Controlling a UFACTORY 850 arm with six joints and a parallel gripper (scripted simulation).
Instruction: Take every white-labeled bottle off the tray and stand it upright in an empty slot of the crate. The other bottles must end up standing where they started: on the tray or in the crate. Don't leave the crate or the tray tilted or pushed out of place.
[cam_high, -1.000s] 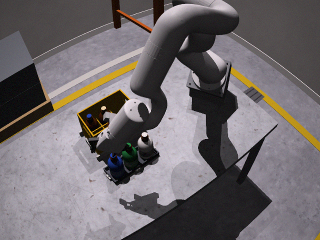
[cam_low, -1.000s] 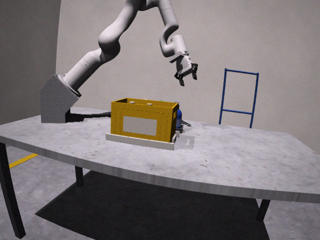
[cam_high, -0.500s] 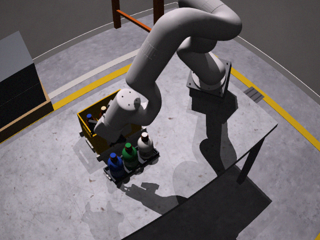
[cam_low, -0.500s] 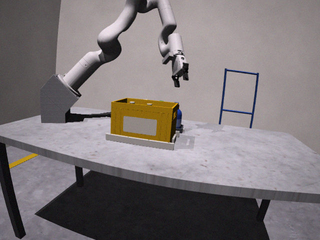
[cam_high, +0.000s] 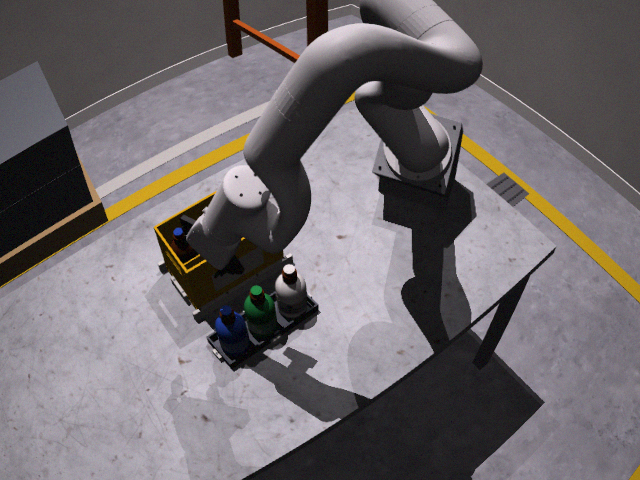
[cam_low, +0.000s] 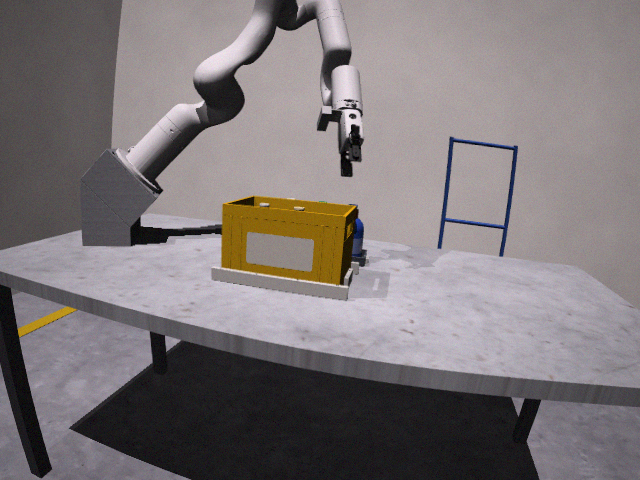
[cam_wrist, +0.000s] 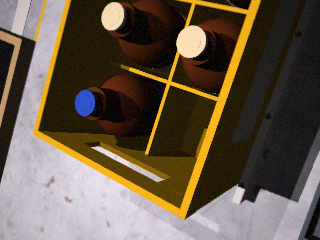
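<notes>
Right now my hand is 190 mm above the white-labeled bottle, 180 mm past it and 40 mm to the right of it. From my hand the other things lie so: crate: 190 mm below, 170 mm to the right, 80 mm behind; green bottle: 190 mm below, 90 mm behind, 50 mm to the left; blue bottle: 190 mm below, 70 mm to the left.
</notes>
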